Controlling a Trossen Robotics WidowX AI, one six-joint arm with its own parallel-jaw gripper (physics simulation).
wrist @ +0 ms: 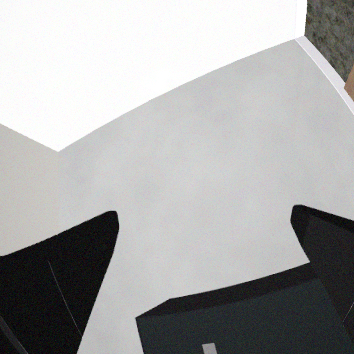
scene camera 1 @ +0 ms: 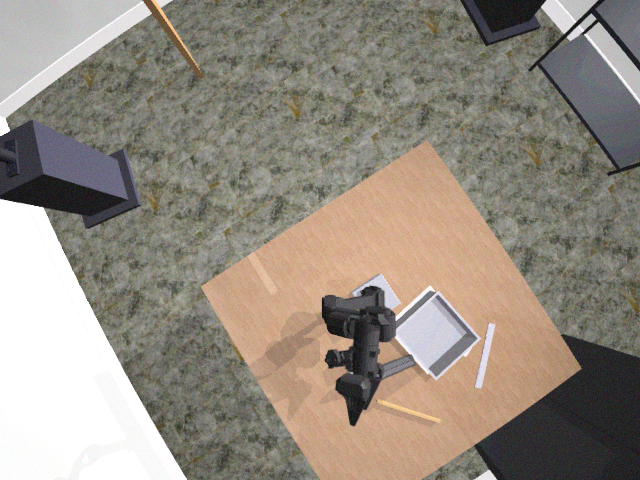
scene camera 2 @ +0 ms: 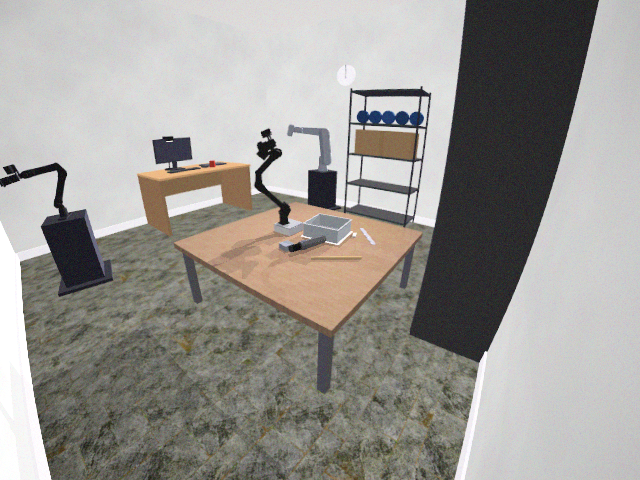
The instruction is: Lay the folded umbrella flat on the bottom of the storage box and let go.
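Where they show: gripper, fingertip midpoint: (wrist: 206,217) (scene camera 1: 358,417) (scene camera 2: 272,143); arm's base at its link origin: (scene camera 1: 369,295) (scene camera 2: 284,223).
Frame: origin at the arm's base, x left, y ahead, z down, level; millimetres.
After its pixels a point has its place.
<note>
The folded umbrella, a short dark ribbed roll (scene camera 1: 397,365) {z 6, x 3, y 330 mm} (scene camera 2: 312,242) {z 16, x -41, y 366 mm}, lies outside the storage box, one end close against the box's near side. Its other end is hidden under the arm in the overhead view and meets a small light-grey block (scene camera 2: 285,245) {z 21, x -191, y 286 mm} in the side view. The storage box (scene camera 1: 456,316) {z -15, x 315, y 220 mm} (scene camera 2: 323,230) {z -18, x 94, y 322 mm} is grey, open-topped and upright, and its visible bottom is bare. My gripper (scene camera 1: 360,414) {z -577, x -167, y 139 mm} (wrist: 206,217) {z -577, x -167, y 139 mm} is open and empty, high above the table and away from the umbrella. The wrist view shows pale walls between its fingers.
The arm's pale base (scene camera 1: 387,292) {z -3, x 77, y 18 mm} (scene camera 2: 286,227) {z 4, x -32, y 76 mm} stands beside the box. A thin yellow stick (scene camera 1: 408,411) {z 46, x -23, y 559 mm} (scene camera 2: 336,257) {z 48, x -25, y 563 mm} lies in front of the umbrella. A white strip (scene camera 1: 484,356) {z 55, x 393, y 463 mm} (scene camera 2: 367,236) {z 55, x 387, y 473 mm} lies on the table (scene camera 1: 403,217) {z 57, x 287, y -265 mm} (scene camera 2: 289,279) {z 57, x -368, y 567 mm} on the box's far side from the arm.
</note>
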